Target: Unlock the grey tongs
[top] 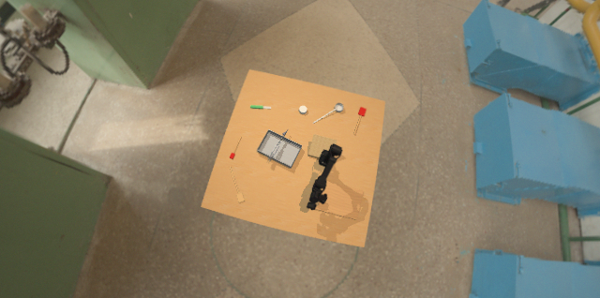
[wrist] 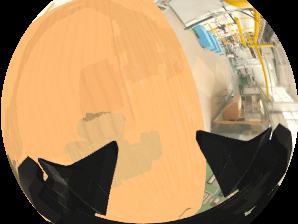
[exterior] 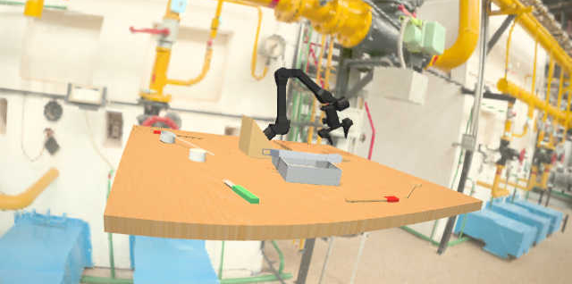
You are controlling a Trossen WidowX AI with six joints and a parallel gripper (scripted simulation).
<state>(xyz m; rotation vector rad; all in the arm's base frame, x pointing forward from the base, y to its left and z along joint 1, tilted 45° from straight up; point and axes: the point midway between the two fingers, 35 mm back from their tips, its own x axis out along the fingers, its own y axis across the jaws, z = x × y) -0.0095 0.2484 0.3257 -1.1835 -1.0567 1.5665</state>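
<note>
The grey roasting tin lies 380 mm ahead of my gripper tip, 360 mm to the right of it and 60 mm below it. Round my gripper tip: red spatula: 850 mm to the right, 190 mm behind, 80 mm below; wooden board: 180 mm behind, 110 mm to the right, 80 mm below.
</note>
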